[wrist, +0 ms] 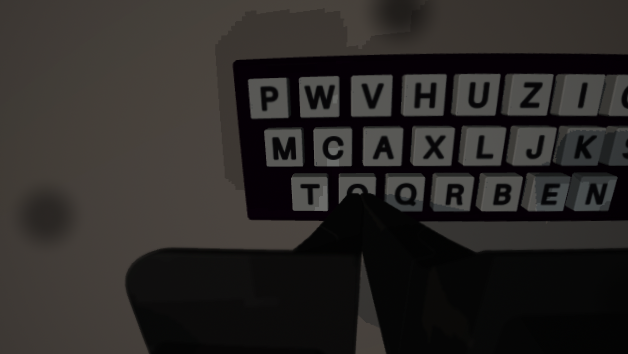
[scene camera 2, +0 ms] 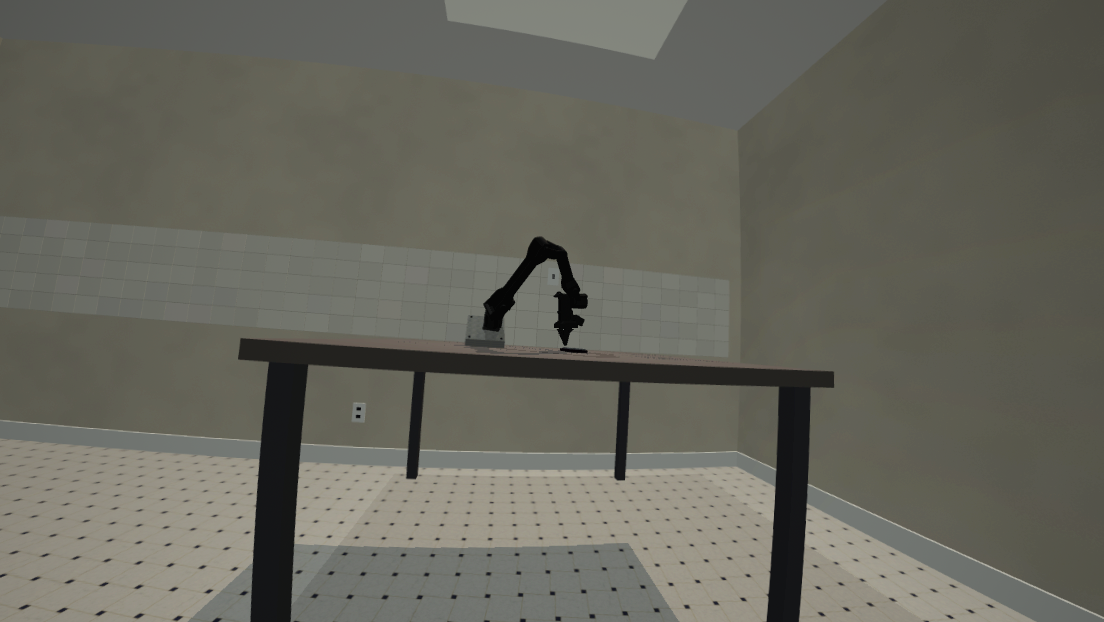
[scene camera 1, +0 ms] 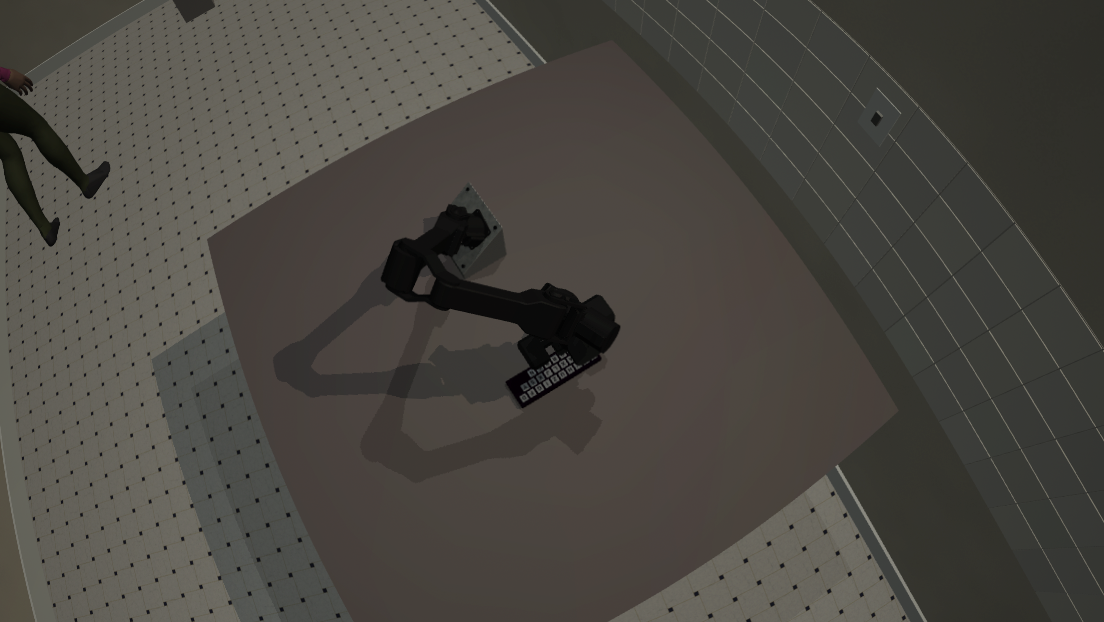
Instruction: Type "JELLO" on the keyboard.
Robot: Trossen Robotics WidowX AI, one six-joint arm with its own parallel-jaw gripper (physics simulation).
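Places are measured from the arm's base along level axes (x ahead, y left, z up), in centimetres.
Pixels of known places: gripper, fingertip midpoint: [wrist: 358,205] [scene camera 2: 565,345]; arm's base, link origin: [scene camera 2: 492,325] [scene camera 1: 475,229].
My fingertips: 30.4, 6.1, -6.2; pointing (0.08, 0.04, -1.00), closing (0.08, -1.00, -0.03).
For each thing: its top centre in the pictures, then the offset to it from my fingertips, as dx, dy, dz.
- black keyboard, top centre: [wrist: 497,147] [scene camera 1: 553,369] [scene camera 2: 572,347] +2.4, -4.8, -0.7
- J key, top centre: [wrist: 534,147] +2.5, -6.1, -0.7
- L key, top centre: [wrist: 484,147] +2.3, -4.3, -0.7
- E key, top centre: [wrist: 549,194] +0.8, -7.2, -0.7
- O key, top centre: [wrist: 357,194] +0.2, +0.0, -0.7
The black keyboard [scene camera 1: 550,378] [scene camera 2: 574,350] [wrist: 425,121] with pale letter keys lies on the table. In the wrist view, the J key [wrist: 535,146] and L key [wrist: 483,146] are in the middle row. The E key [wrist: 549,194] and O key [wrist: 357,184] are in the row nearest the gripper. My gripper [wrist: 358,205] [scene camera 2: 564,343] is shut and empty, pointing down. Its tips overlap the O key, between T and Q, and hide its lower part. They stand at or a little above the keys; contact cannot be told. In scene camera 1, the arm hides the fingertips and part of the keyboard.
The arm's base plate [scene camera 1: 483,251] [scene camera 2: 484,331] stands on the brown table [scene camera 1: 695,309] [scene camera 2: 656,370]. Arm shadows fall across the table and some keys. Other letter keys surround the O key. A person's legs [scene camera 1: 38,146] show on the floor at the far left, away from the table.
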